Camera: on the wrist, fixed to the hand. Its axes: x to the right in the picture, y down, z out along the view.
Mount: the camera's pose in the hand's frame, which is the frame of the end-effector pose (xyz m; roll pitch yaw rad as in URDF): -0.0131 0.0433 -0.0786 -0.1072 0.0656 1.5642
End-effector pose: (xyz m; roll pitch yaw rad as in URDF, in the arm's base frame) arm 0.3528 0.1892 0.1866 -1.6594 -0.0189 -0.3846
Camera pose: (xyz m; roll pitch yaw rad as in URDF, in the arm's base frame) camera 0.3105 0.1177 0.1502 -3.0844 1.4145 -1.7924
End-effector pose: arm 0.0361 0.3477 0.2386 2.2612 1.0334 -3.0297
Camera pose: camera -0.0248 0.3076 0.2926 1.7984 -0.4219 2.5575
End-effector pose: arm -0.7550 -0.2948 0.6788 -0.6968 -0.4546 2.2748
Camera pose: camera -0.7593 -0.2631 0.5939 -0.7054 0.6657 -2.8416
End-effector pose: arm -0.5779 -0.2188 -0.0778 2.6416 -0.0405 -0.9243
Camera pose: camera -0.5882 -0.2056 0.0113 3.0786 -0.5654 -2.5130
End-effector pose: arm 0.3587 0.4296 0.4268 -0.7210 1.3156 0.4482
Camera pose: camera 0.2877 0.3740 0.4174 1.2816 0.1862 2.7879
